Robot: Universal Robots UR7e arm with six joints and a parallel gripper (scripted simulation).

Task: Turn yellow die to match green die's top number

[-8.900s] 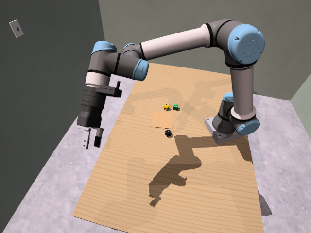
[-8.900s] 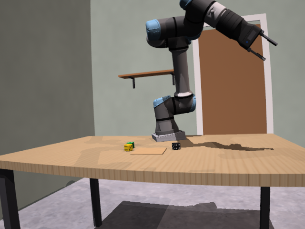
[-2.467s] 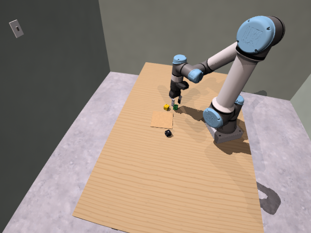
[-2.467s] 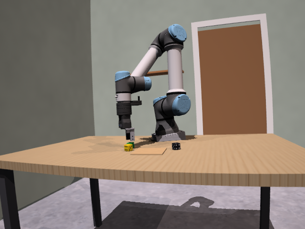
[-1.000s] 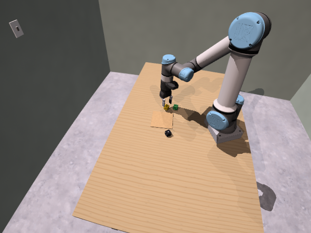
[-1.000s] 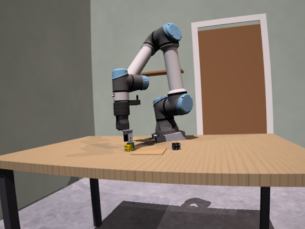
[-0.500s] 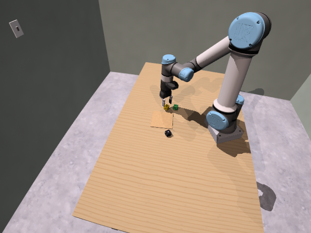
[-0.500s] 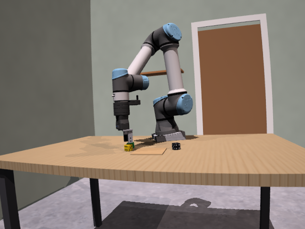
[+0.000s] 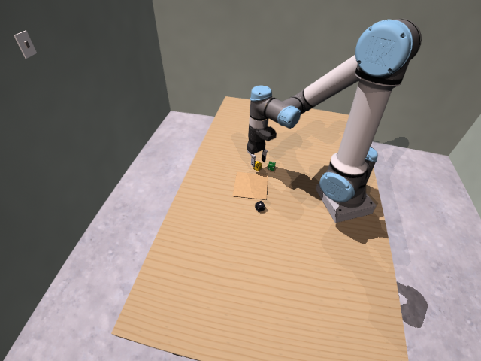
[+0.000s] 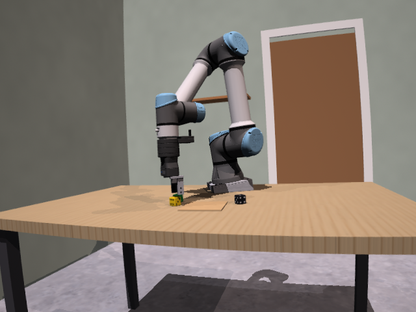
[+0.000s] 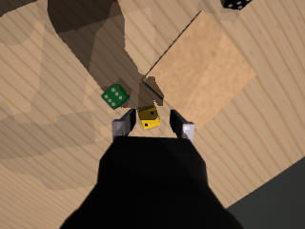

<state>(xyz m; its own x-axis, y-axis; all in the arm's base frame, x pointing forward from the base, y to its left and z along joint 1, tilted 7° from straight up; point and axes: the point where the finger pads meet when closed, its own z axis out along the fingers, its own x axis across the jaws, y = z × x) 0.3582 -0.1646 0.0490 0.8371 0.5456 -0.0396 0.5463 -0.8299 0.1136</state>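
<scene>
The yellow die lies 4 cm below my hand and 1 cm to the right of it. From my hand the other things lie so: tan mat 10 cm to the left, 6 cm below, 3 cm ahead; green die 7 cm behind, 4 cm below, 1 cm to the right; black die 22 cm to the left, 4 cm below.
</scene>
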